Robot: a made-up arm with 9 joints. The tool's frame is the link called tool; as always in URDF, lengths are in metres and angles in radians. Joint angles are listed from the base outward.
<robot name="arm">
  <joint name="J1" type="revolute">
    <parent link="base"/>
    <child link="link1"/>
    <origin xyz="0 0 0.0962" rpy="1.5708 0 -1.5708"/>
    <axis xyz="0 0 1"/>
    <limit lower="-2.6" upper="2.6"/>
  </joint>
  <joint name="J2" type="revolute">
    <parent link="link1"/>
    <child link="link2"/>
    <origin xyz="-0.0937 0.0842 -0.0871" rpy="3.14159 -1.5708 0"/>
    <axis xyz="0 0 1"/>
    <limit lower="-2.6" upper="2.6"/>
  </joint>
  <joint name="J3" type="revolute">
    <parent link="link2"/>
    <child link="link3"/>
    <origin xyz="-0.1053 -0.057 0.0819" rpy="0 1.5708 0"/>
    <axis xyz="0 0 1"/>
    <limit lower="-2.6" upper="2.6"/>
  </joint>
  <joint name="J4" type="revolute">
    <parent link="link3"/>
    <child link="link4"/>
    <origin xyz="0.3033 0.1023 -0.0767" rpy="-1.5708 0 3.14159"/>
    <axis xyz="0 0 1"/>
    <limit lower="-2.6" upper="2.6"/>
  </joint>
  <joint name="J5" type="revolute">
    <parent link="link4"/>
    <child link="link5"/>
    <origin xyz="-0.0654 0.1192 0.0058" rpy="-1.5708 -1.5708 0"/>
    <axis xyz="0 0 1"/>
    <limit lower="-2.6" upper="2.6"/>
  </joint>
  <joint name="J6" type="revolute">
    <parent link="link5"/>
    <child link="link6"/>
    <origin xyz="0.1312 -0.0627 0.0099" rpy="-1.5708 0 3.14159"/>
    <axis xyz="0 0 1"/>
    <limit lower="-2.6" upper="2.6"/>
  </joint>
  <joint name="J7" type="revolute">
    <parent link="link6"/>
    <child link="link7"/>
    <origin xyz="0.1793 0.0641 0.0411" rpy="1.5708 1.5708 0"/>
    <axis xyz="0 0 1"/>
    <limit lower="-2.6" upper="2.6"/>
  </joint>
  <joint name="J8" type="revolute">
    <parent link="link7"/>
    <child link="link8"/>
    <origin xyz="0.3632 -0.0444 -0.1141" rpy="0 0 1.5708"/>
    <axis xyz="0 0 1"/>
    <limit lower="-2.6" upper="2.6"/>
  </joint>
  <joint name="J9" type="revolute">
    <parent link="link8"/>
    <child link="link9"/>
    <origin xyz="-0.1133 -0.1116 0.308" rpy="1.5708 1.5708 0"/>
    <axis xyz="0 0 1"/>
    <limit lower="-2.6" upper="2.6"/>
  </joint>
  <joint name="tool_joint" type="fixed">
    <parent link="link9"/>
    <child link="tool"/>
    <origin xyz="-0.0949 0.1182 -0.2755" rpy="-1.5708 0 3.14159"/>
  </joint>
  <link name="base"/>
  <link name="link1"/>
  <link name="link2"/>
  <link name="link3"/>
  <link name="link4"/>
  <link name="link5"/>
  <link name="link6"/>
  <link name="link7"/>
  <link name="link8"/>
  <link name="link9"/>
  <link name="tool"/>
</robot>
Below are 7 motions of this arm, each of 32 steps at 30 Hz.
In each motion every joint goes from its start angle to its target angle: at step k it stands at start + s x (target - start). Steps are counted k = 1, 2, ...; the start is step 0. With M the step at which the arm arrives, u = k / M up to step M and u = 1 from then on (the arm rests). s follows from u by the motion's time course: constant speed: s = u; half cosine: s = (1 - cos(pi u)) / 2; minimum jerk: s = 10 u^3 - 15 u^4 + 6 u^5.
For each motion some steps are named. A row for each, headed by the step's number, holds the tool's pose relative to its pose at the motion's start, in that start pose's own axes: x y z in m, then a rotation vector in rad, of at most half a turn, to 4 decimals.
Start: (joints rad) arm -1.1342 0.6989 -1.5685 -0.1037 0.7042 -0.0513 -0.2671 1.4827 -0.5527
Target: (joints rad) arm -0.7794 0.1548 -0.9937 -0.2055 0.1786 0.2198 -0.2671 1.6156 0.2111
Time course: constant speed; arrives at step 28
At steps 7, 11, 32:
7: 0.0076 -0.0065 0.0832 -0.2673 -0.3227 -0.1873
11: 0.0054 -0.0079 0.1319 -0.4323 -0.5130 -0.2826
32: -0.0584 0.0325 0.3242 -1.2610 -1.3215 -0.5571

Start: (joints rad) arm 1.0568 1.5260 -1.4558 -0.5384 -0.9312 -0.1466 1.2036 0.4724 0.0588
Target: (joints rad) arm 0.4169 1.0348 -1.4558 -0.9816 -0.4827 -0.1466 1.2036 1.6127 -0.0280
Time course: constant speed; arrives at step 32
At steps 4, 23, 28, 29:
4: 0.0151 -0.0171 0.0715 0.2207 -0.1347 -0.0498
23: -0.0611 -0.1612 0.2862 1.3066 -0.8405 0.0790
28: -0.0960 -0.1999 0.2879 1.5736 -1.0394 0.2167
29: -0.1022 -0.2067 0.2855 1.6245 -1.0797 0.2498

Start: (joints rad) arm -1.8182 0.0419 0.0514 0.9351 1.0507 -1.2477 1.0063 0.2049 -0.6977
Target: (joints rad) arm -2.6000 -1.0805 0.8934 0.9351 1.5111 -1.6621 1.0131 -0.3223 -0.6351
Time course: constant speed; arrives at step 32
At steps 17, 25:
17: -0.3067 -0.0738 -0.0771 0.0369 -0.5546 -0.5771
25: -0.4427 -0.0366 -0.2471 0.1269 -0.6128 -0.9095

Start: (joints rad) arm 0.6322 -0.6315 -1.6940 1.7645 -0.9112 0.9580 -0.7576 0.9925 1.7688
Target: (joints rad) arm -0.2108 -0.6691 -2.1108 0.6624 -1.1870 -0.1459 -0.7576 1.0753 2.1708
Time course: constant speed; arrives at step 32
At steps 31, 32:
31: -0.0697 -0.9786 0.5346 -1.2250 -0.9108 -0.7918
32: -0.0947 -0.9959 0.5502 -1.2661 -0.9188 -0.8050

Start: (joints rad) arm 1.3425 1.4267 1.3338 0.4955 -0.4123 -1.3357 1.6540 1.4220 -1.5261
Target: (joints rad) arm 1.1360 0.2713 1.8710 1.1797 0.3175 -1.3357 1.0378 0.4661 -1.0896
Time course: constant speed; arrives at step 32
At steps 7, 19, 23, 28, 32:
7: 0.1613 -0.2628 -0.0400 -0.0097 -0.0959 0.0853
19: 0.5728 -0.5326 -0.1418 0.0515 -0.3367 0.2218
23: 0.7245 -0.5648 -0.1801 0.1104 -0.4168 0.2525
28: 0.9095 -0.5669 -0.2304 0.2112 -0.4970 0.2720
32: 1.0476 -0.5416 -0.2733 0.3079 -0.5355 0.2695

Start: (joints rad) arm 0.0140 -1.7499 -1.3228 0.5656 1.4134 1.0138 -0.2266 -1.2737 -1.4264
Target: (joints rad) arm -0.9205 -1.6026 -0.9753 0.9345 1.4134 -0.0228 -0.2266 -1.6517 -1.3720
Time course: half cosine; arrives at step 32
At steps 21, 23, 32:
21: 0.1130 0.3615 -0.0337 0.0336 0.3344 0.1610
23: 0.1092 0.4059 -0.0476 0.0193 0.3726 0.1689
32: 0.0869 0.5034 -0.0856 -0.0250 0.4542 0.1806

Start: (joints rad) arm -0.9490 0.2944 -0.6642 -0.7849 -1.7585 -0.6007 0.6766 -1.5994 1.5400
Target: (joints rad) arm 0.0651 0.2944 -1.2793 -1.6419 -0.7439 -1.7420 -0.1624 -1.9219 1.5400
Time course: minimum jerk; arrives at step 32
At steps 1, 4, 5, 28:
1: 0.0000 0.0000 -0.0001 -0.0002 0.0000 0.0002
4: 0.0024 -0.0004 -0.0029 -0.0104 0.0000 0.0101
5: 0.0043 -0.0007 -0.0053 -0.0194 0.0004 0.0189
28: -0.1369 -0.2302 0.1730 -0.6342 0.7436 1.2149

